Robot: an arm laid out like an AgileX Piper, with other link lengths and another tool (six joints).
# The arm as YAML. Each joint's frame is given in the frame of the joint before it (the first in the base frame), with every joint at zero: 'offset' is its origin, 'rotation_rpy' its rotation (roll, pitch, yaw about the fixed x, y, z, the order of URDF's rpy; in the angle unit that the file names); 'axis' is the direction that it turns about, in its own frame. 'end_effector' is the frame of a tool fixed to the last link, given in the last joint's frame.
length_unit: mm
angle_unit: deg
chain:
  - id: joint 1
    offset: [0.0, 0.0, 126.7]
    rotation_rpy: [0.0, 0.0, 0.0]
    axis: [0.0, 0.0, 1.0]
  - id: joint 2
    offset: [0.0, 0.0, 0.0]
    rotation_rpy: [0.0, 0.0, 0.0]
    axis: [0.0, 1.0, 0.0]
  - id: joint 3
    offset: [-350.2, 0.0, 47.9]
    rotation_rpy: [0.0, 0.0, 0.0]
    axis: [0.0, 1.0, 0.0]
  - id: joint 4
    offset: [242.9, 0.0, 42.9]
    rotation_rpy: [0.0, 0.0, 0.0]
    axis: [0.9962, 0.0, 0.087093]
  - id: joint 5
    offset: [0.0, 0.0, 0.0]
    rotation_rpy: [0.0, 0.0, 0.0]
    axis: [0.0, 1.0, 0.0]
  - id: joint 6
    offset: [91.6, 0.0, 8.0]
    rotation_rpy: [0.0, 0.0, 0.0]
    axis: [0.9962, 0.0, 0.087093]
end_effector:
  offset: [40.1, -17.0, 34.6]
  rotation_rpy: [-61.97, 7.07, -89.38]
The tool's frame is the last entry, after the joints.
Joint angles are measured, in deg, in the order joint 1, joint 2, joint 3, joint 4, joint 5, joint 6. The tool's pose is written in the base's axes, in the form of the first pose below.
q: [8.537, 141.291, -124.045, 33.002, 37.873, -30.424]
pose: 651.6 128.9 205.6 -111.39 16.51 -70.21
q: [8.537, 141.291, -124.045, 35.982, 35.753, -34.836]
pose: 654.6 131.2 212.1 -108.16 15.50 -68.25
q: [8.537, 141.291, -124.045, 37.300, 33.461, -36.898]
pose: 657.7 130.5 217.1 -105.72 14.46 -67.96
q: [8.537, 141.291, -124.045, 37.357, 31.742, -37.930]
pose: 659.9 128.9 220.3 -104.23 13.17 -68.01
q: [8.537, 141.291, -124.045, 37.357, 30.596, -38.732]
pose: 661.3 127.9 222.4 -103.25 12.17 -68.01
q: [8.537, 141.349, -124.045, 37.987, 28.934, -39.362]
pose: 663.4 126.5 225.0 -101.83 11.76 -68.48
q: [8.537, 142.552, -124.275, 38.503, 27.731, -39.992]
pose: 667.1 125.8 214.7 -101.71 11.58 -68.95
